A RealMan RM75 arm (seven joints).
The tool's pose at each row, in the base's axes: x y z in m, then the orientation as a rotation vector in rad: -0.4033, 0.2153, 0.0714, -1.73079, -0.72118, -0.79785; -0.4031, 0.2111, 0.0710, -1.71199, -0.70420, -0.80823; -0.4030, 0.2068, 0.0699, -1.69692, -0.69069, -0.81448; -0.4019, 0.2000, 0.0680, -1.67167, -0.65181, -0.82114; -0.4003, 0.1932, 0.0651, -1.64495, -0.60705, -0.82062; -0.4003, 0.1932, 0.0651, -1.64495, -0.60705, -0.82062; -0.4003, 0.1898, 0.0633, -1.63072, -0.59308, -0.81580
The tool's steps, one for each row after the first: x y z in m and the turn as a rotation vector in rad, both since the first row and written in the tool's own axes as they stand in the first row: -0.0006, 0.0015, -0.0039, 0.00937, 0.02255, 0.00489; -0.0018, 0.0034, -0.0078, 0.01772, 0.03953, 0.00979; -0.0032, 0.0071, -0.0137, 0.03122, 0.07439, 0.03109; -0.0051, 0.0118, -0.0193, 0.04796, 0.10931, 0.06017; -0.0051, 0.0118, -0.0193, 0.04796, 0.10931, 0.06017; -0.0069, 0.0137, -0.0221, 0.06015, 0.12051, 0.07137
